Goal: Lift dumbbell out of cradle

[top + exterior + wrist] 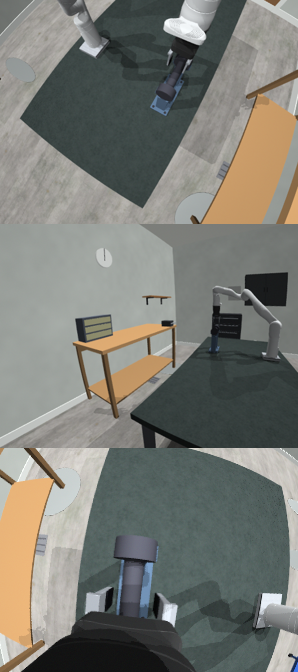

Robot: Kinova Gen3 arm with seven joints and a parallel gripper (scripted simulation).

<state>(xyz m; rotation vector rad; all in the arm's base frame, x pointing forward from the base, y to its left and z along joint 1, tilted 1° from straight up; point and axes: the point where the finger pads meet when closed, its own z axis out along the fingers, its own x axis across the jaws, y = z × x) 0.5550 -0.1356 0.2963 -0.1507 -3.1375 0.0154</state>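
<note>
Right now the dark grey dumbbell is 10 cm below my hand, 1 cm to the left of it and 1 cm ahead of it. The rest, counted from my hand: blue cradle: 23 cm below, 1 cm to the left, 1 cm ahead.
</note>
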